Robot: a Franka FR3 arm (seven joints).
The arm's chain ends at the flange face. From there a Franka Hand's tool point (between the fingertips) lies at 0.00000 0.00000 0.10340 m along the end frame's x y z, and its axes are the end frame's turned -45 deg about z.
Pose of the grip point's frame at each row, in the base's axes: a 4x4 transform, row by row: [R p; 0 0 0 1], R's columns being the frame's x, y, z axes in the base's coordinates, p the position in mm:
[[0.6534, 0.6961, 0.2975, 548.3], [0.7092, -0.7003, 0.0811, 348.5], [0.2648, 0.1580, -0.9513, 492.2], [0, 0, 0, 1]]
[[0.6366, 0.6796, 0.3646, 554.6], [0.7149, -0.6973, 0.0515, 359.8], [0.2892, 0.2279, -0.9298, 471.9], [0, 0, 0, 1]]
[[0.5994, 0.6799, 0.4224, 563.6], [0.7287, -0.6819, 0.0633, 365.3], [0.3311, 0.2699, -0.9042, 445.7], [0, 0, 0, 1]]
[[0.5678, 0.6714, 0.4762, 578.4], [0.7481, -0.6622, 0.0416, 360.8], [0.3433, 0.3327, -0.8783, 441.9], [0, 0, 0, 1]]
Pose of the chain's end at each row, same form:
[[0.9542, 0.0302, 0.2975, 517.5], [0.0063, -0.9967, 0.0811, 340.1], [0.2990, -0.0755, -0.9513, 590.6], [0, 0, 0, 1]]
[[0.9307, 0.0304, 0.3646, 516.9], [0.0124, -0.9986, 0.0515, 354.5], [0.3656, -0.0433, -0.9298, 568.0], [0, 0, 0, 1]]
[[0.9046, 0.0569, 0.4224, 519.9], [0.0331, -0.9974, 0.0633, 358.8], [0.4250, -0.0433, -0.9042, 539.2], [0, 0, 0, 1]]
[[0.8762, 0.0733, 0.4762, 529.2], [0.0607, -0.9972, 0.0416, 356.5], [0.4780, -0.0075, -0.8783, 532.7], [0, 0, 0, 1]]

